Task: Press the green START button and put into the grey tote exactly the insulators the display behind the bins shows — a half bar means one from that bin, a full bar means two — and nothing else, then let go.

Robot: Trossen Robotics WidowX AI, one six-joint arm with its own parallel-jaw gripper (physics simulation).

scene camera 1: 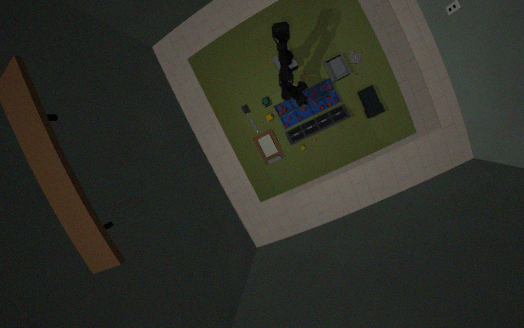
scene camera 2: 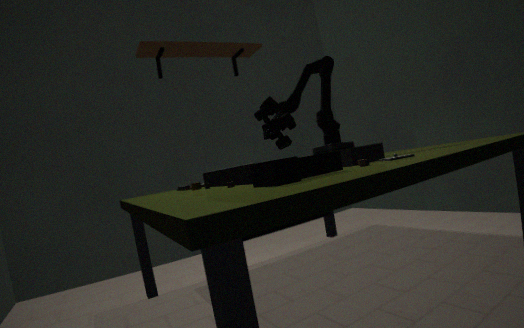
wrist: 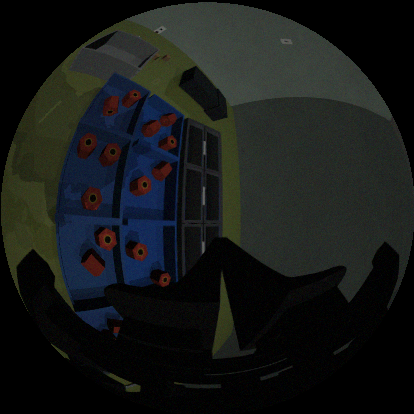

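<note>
My gripper is shut and empty. It hangs tilted above the blue bins, near their middle. The bins hold several red hexagonal insulators. The dark display lies along the far side of the bins and shows short white marks between its panels. The grey tote stands beyond one end of the bins. The green START button sits on the table past the other end, away from the gripper; it does not show in the wrist view.
A black box stands near the tote end. A yellow cube, a thin tool and a wooden-framed tray lie near the button. Small blocks are scattered beyond the display. A wall shelf hangs behind the table.
</note>
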